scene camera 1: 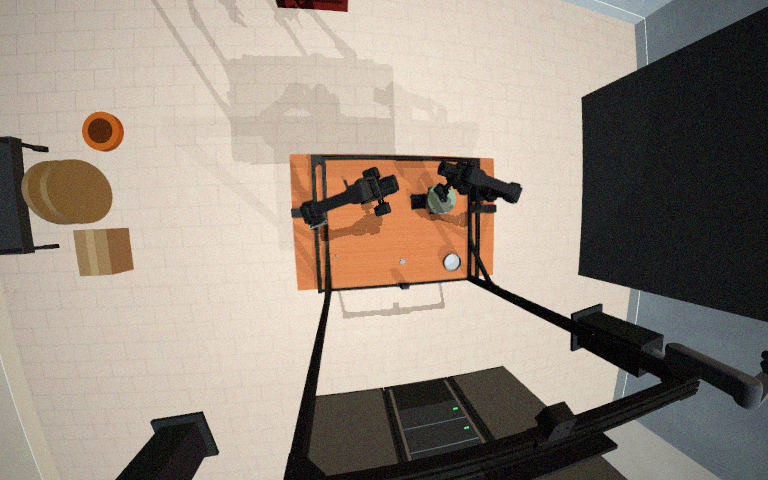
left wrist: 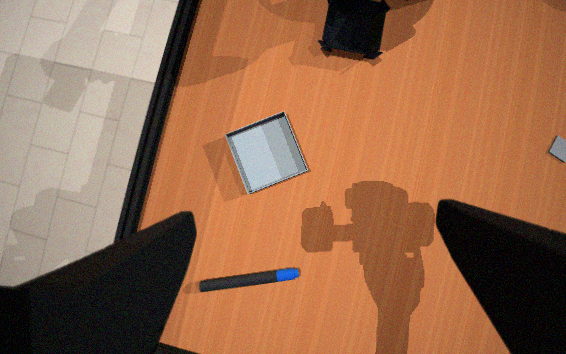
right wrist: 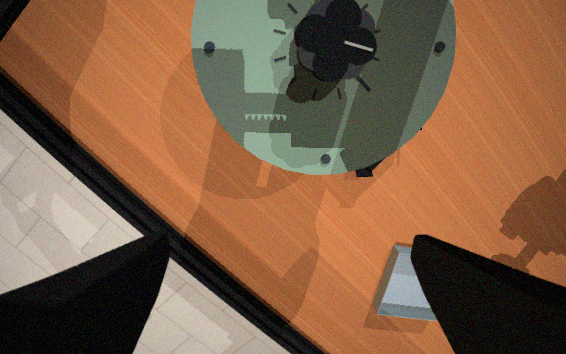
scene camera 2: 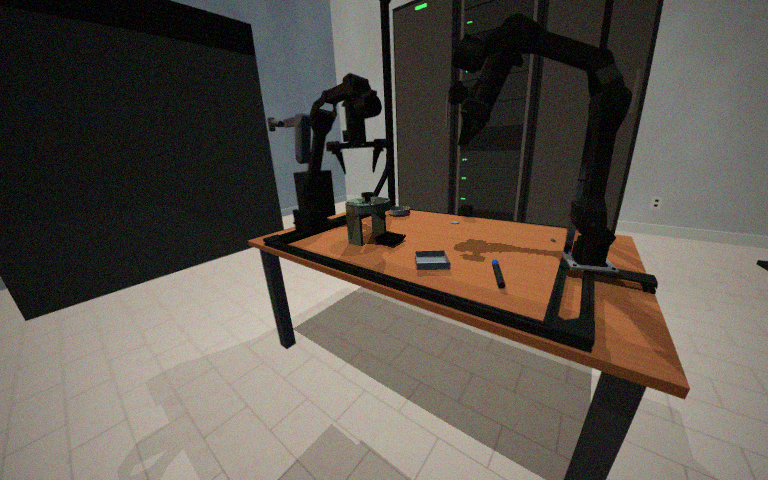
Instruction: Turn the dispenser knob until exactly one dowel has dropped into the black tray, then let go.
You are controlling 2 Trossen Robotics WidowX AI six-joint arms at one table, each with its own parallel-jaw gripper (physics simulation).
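Frame: origin at the left arm's base, x right, y ahead, z up, level; millimetres.
Seen in the pictures: left gripper, between the fingertips: (left wrist: pixel 314 217) (scene camera 2: pixel 461 145); right gripper, between the fingertips: (scene camera 1: pixel 443 182) (right wrist: pixel 292 246) (scene camera 2: pixel 359 173); left arm's base, origin of its link: (scene camera 2: pixel 588 260); right arm's base, origin of its link: (scene camera 1: pixel 483 192) (scene camera 2: pixel 310 210).
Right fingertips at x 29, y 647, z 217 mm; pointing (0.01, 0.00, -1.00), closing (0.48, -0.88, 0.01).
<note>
Pixels of each thing's top centre, then the offset from my right fingertips to it.
- dispenser, centre of its top: (right wrist: pixel 327 45) (scene camera 2: pixel 367 200) (scene camera 1: pixel 442 199) dx +79, dy +15, dz -102 mm
- black tray, centre of its top: (left wrist: pixel 354 23) (scene camera 2: pixel 389 236) (scene camera 1: pixel 418 201) dx +58, dy -72, dz -225 mm
- open grey box, centre of its top: (right wrist: pixel 421 289) (left wrist: pixel 266 152) (scene camera 2: pixel 431 256) dx -76, dy -251, dz -229 mm
- black pen with a blue end, centre of its top: (left wrist: pixel 248 281) (scene camera 2: pixel 498 269) dx -108, dy -430, dz -233 mm
- round dish, centre of its top: (scene camera 2: pixel 399 208) (scene camera 1: pixel 453 262) dx +470, dy +28, dz -217 mm
- small grey piece, centre of its top: (left wrist: pixel 561 148) (scene camera 1: pixel 402 261) dx +366, dy -262, dz -246 mm
The dispenser (scene camera 1: pixel 437 208) (scene camera 2: pixel 355 225) (right wrist: pixel 225 75) has a round pale green top on legs. Its black four-lobed knob (scene camera 2: pixel 367 195) (right wrist: pixel 334 37) has a white pointer line. The black tray (scene camera 1: pixel 418 201) (scene camera 2: pixel 390 239) (left wrist: pixel 354 27) lies at the dispenser's foot; its inside is too dark to tell whether a dowel lies in it. My right gripper (scene camera 2: pixel 359 170) (right wrist: pixel 292 246) is open and empty, pointing down above the dispenser and apart from the knob. My left gripper (left wrist: pixel 314 217) is open and empty, high above the table on the other side.
An open grey box (scene camera 2: pixel 432 261) (left wrist: pixel 270 152) (right wrist: pixel 404 285) and a black pen with a blue end (scene camera 2: pixel 498 275) (left wrist: pixel 240 281) lie on the table. A round dish (scene camera 1: pixel 451 262) (scene camera 2: pixel 399 211) and a small grey piece (scene camera 1: pixel 402 261) (left wrist: pixel 558 149) lie farther off. Black frame bars border the table.
</note>
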